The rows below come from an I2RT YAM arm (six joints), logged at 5 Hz.
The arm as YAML. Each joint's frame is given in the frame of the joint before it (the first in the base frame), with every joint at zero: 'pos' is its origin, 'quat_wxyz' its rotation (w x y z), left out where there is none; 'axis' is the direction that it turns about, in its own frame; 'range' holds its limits. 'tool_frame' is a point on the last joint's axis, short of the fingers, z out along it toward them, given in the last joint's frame.
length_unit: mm
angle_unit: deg
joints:
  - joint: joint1
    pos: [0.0, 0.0, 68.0]
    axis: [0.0, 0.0, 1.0]
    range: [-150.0, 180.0]
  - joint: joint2
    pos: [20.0, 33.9, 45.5]
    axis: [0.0, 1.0, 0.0]
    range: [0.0, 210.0]
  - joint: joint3
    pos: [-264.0, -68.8, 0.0]
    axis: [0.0, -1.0, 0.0]
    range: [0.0, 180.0]
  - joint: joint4
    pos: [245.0, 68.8, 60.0]
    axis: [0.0, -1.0, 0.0]
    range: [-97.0, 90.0]
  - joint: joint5
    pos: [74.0, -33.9, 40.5]
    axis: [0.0, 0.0, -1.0]
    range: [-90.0, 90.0]
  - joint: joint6
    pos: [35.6, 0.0, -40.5]
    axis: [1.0, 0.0, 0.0]
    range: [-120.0, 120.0]
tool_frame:
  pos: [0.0, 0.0, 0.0]
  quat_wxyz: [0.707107, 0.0, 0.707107, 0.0]
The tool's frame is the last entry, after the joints.
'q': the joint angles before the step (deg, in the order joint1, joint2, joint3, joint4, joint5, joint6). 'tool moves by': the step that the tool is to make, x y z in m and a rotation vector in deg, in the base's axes. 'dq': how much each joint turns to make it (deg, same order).
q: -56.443 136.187 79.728 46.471 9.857 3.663
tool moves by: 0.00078 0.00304 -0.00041 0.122 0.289 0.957
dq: 0.218 -0.338 -0.685 0.136 -0.698 -0.304
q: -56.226 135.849 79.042 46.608 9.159 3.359
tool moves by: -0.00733 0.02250 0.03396 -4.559 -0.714 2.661
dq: 0.641 -7.608 -6.981 3.874 -1.729 -2.248
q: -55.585 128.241 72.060 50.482 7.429 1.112
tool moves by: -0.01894 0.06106 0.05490 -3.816 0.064 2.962
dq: 2.572 -17.364 -14.594 0.587 -0.230 -2.319
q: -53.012 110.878 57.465 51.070 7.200 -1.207
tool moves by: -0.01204 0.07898 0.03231 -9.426 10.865 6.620
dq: 6.225 -17.365 -14.020 -1.318 -0.095 -14.494
